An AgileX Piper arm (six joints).
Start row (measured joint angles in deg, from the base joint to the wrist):
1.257, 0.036, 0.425, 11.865, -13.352, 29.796
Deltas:
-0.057, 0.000, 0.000, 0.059, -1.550, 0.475
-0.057, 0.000, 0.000, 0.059, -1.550, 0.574
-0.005, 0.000, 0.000, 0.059, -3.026, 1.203
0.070, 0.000, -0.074, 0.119, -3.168, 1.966
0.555, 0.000, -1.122, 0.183, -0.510, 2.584
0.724, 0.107, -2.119, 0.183, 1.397, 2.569
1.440, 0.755, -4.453, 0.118, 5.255, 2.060
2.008, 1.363, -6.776, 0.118, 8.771, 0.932
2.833, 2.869, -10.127, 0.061, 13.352, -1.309
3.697, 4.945, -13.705, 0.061, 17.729, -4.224
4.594, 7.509, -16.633, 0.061, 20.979, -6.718
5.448, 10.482, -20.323, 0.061, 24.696, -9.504
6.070, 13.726, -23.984, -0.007, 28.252, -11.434
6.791, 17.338, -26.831, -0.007, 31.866, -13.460
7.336, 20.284, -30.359, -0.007, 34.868, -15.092
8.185, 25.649, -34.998, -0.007, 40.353, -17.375
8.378, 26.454, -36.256, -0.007, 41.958, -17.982
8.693, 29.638, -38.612, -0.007, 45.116, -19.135
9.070, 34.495, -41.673, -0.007, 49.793, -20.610
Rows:
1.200, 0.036, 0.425, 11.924, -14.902, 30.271
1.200, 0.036, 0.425, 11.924, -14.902, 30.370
1.252, 0.036, 0.425, 11.924, -16.378, 30.999
1.327, 0.036, 0.351, 11.984, -16.520, 31.762
1.812, 0.036, -0.697, 12.048, -13.862, 32.380
1.981, 0.143, -1.694, 12.048, -11.955, 32.365
2.697, 0.791, -4.028, 11.983, -8.097, 31.856
3.265, 1.399, -6.351, 11.983, -4.581, 30.728
4.090, 2.905, -9.702, 11.926, 0.000, 28.487
4.954, 4.981, -13.280, 11.926, 4.377, 25.572
5.851, 7.545, -16.208, 11.926, 7.627, 23.078
6.705, 10.518, -19.898, 11.926, 11.344, 20.292
7.327, 13.762, -23.559, 11.858, 14.900, 18.362
8.048, 17.374, -26.406, 11.858, 18.514, 16.336
8.593, 20.320, -29.934, 11.858, 21.516, 14.704
9.442, 25.685, -34.573, 11.858, 27.001, 12.421
9.635, 26.490, -35.831, 11.858, 28.606, 11.814
9.950, 29.674, -38.187, 11.858, 31.764, 10.661
10.327, 34.531, -41.248, 11.858, 36.441, 9.186

